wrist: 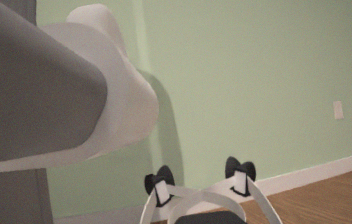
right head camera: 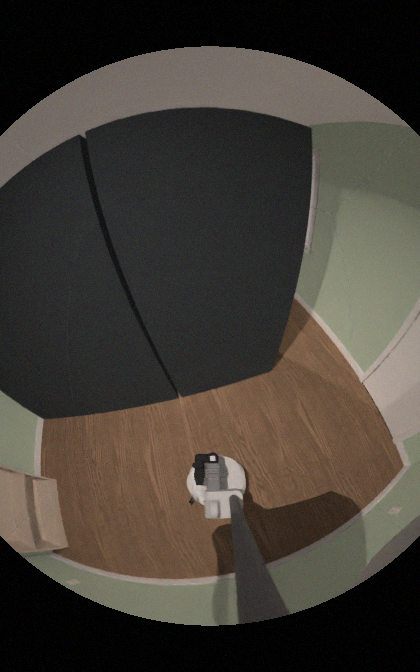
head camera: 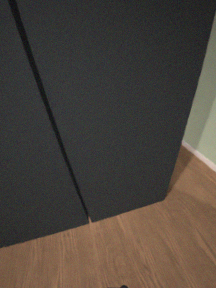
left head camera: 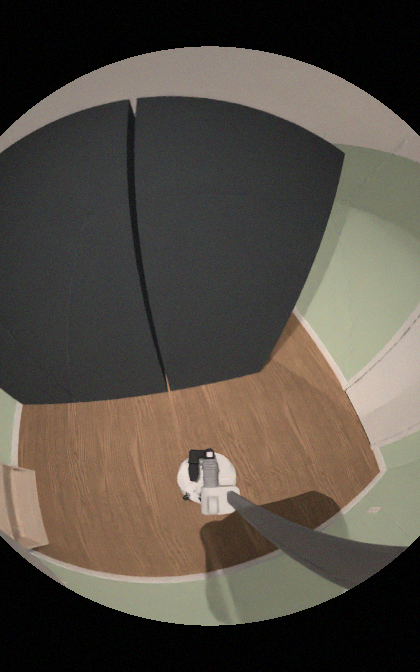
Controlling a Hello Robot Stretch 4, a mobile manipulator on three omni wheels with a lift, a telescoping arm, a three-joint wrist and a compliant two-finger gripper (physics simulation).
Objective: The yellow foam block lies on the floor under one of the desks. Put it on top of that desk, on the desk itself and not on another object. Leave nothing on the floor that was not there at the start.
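Places are measured from the robot's base along level axes (x ahead, y left, z up), in centimetres.
Pixels of known places: gripper, between the fingertips: (wrist: 199, 174) (right head camera: 198, 504).
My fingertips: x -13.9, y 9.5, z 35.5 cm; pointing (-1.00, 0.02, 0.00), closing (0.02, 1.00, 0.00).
Note:
Behind a point stands the place of what it marks.
The yellow foam block does not show in these views, and no desk shows in them either. My gripper (wrist: 199, 174) @[x -13.9, y 9.5, z 35.5 cm] is open in the wrist view, with its two dark fingertips apart and no object between them. Green wall and a strip of wood floor show behind the fingertips.
Two tall dark panels (head camera: 125, 110) @[x 86.0, y -9.7, z 121.6 cm] (left head camera: 225, 240) (right head camera: 200, 250) @[x 84.5, y -3.3, z 124.6 cm] with a narrow gap between them stand in front. A beige shelf unit (left head camera: 40, 510) (right head camera: 47, 505) @[x -65.6, y 166.5, z 7.3 cm] stands at the lower left. Green walls (left head camera: 370, 260) (right head camera: 370, 260) @[x 125.8, y -150.7, z 107.3 cm] and a pale door (left head camera: 390, 385) (right head camera: 400, 385) @[x 33.4, y -170.6, z 40.2 cm] are at the right.

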